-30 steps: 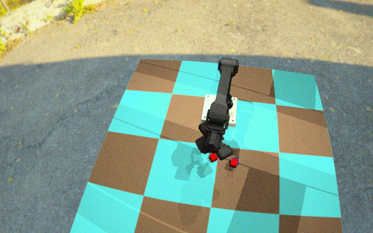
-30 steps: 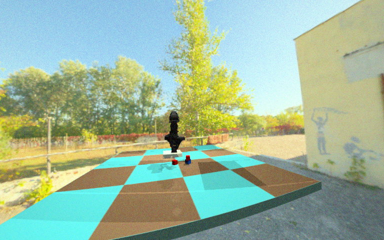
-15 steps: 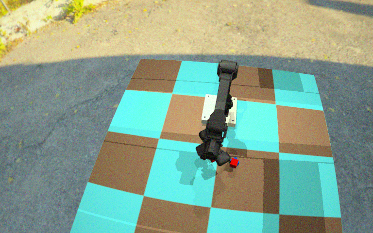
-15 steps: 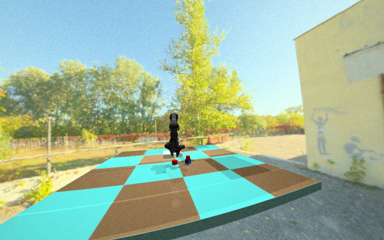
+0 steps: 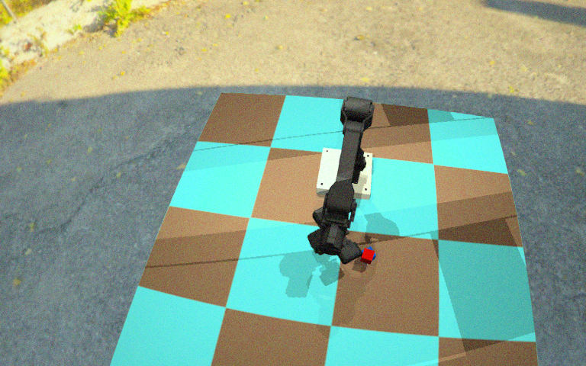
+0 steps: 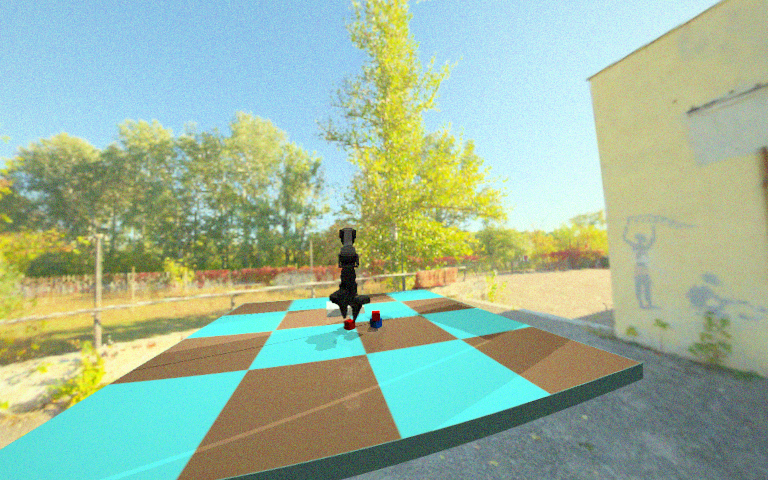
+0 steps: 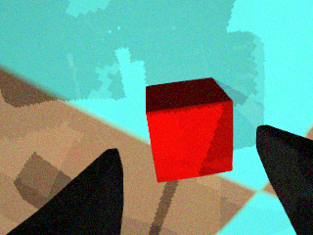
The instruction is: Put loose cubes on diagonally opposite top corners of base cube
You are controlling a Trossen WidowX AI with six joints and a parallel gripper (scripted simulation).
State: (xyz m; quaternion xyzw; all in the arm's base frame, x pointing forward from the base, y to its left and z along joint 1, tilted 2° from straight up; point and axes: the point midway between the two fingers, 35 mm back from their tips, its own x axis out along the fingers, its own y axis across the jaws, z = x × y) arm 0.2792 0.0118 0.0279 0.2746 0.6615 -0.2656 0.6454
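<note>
The blue base cube is 110 mm to the left of my gripper tip and 20 mm below it.
</note>
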